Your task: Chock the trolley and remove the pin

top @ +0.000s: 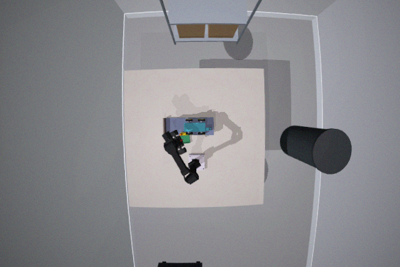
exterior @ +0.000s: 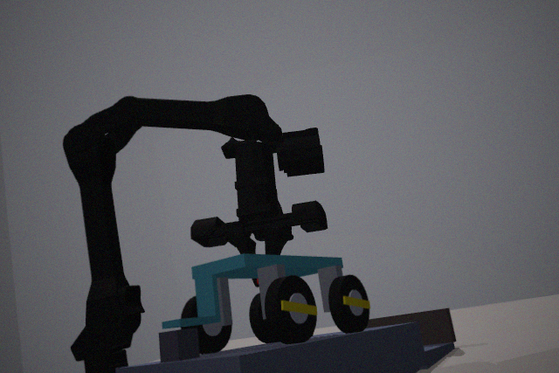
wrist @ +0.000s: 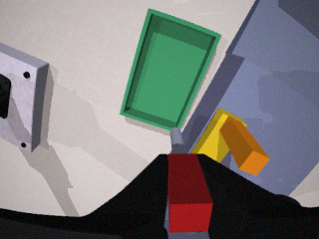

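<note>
The red-headed stop pin lies right at my gripper tip. Round my gripper tip: teal trolley (12 cm ahead, 10 cm to the right, 2 cm below); green tray (14 cm below, 2 cm behind); yellow chock (5 cm below, 5 cm ahead, 1 cm to the right).
</note>
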